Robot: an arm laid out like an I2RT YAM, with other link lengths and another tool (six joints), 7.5 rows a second.
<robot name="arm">
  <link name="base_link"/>
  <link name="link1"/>
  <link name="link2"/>
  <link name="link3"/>
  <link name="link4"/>
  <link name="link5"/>
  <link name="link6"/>
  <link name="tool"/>
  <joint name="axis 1" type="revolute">
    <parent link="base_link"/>
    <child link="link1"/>
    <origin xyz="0 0 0.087" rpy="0 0 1.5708"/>
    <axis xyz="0 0 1"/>
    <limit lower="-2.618" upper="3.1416"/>
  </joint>
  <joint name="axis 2" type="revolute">
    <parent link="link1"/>
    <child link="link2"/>
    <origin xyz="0.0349 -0.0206 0.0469" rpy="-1.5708 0 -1.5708"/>
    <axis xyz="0 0 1"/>
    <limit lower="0" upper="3.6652"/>
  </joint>
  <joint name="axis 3" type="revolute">
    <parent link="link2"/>
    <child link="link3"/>
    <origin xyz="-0.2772 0 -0.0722" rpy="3.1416 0 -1.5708"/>
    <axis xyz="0 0 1"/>
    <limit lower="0" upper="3.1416"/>
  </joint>
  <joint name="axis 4" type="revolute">
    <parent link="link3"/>
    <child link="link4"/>
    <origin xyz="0.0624 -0.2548 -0.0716" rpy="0 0 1.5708"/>
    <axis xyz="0 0 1"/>
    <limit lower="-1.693" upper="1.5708"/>
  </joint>
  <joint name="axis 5" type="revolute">
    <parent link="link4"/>
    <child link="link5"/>
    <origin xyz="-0.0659 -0.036 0.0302" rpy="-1.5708 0 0"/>
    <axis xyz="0 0 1"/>
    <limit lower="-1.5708" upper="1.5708"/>
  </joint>
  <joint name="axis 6" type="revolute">
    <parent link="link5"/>
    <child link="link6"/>
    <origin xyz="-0.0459 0 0.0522" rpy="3.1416 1.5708 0"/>
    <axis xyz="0 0 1"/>
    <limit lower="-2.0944" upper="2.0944"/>
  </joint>
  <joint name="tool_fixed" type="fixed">
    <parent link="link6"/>
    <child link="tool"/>
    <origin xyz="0.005 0.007 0.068" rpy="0 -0.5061 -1.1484"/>
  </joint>
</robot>
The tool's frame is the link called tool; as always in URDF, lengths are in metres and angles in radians.
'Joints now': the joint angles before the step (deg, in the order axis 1, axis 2, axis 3, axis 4, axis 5, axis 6). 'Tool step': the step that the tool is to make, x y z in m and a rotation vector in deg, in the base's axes. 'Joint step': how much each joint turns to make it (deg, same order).
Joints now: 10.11 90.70 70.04 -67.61 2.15 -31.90
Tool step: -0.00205 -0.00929 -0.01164 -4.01 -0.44 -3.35
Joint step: -0.05 0.00 -2.77 2.27 4.11 3.21
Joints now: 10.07 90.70 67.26 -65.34 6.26 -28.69
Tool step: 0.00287 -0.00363 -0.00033 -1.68 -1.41 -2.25
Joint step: 0.02 0.00 -0.21 1.02 1.96 2.23
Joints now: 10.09 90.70 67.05 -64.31 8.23 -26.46
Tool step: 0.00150 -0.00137 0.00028 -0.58 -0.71 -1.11
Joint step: -0.01 0.00 0.00 0.43 0.74 1.09
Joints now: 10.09 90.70 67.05 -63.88 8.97 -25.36
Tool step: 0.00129 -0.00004 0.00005 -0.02 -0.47 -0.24
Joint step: 0.00 -0.01 0.00 0.42 0.11 0.23
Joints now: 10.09 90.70 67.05 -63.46 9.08 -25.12
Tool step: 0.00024 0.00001 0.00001 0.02 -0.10 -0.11
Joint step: 0.00 0.00 0.00 0.08 0.00 0.11
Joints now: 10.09 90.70 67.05 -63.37 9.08 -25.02
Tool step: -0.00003 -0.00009 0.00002 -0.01 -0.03 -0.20
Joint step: 0.00 0.00 0.00 -0.01 0.03 0.20
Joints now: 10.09 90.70 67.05 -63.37 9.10 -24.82
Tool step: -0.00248 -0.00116 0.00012 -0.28 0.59 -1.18
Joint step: -0.02 0.00 0.00 -0.82 0.22 1.16
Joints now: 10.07 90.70 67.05 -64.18 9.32 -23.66
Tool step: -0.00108 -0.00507 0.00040 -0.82 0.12 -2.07
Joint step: -0.62 -0.01 -0.01 -0.50 0.84 1.45
